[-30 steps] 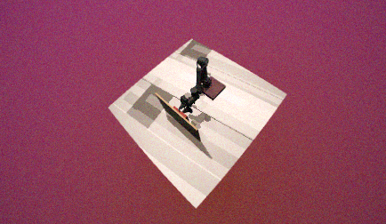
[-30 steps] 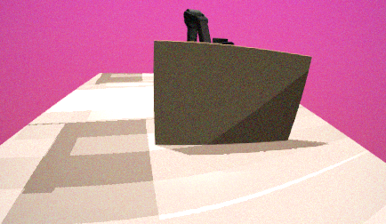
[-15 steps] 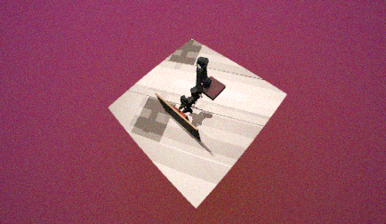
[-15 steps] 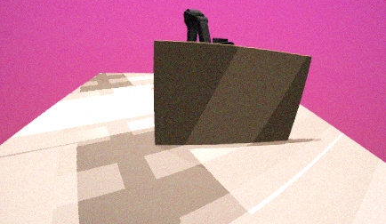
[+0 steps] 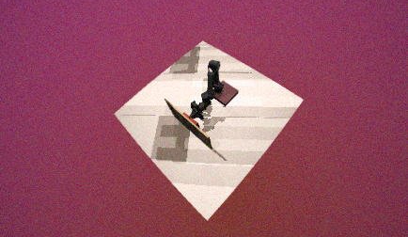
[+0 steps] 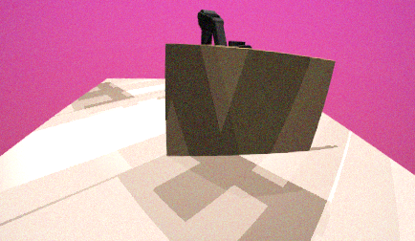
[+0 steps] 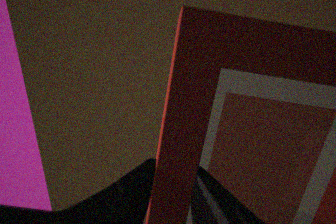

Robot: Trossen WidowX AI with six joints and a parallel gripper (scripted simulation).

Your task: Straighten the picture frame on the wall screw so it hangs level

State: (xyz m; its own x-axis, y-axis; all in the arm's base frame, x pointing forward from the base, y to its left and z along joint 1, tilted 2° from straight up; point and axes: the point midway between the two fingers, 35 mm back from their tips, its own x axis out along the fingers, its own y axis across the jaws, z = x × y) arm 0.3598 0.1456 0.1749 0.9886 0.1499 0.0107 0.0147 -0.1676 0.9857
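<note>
My gripper tip is now 1 cm short of the picture frame, 2 cm to the right of it and 5 cm above it. Round my gripper tip: wall panel: 2 cm ahead, 1 cm to the left, 6 cm below.
</note>
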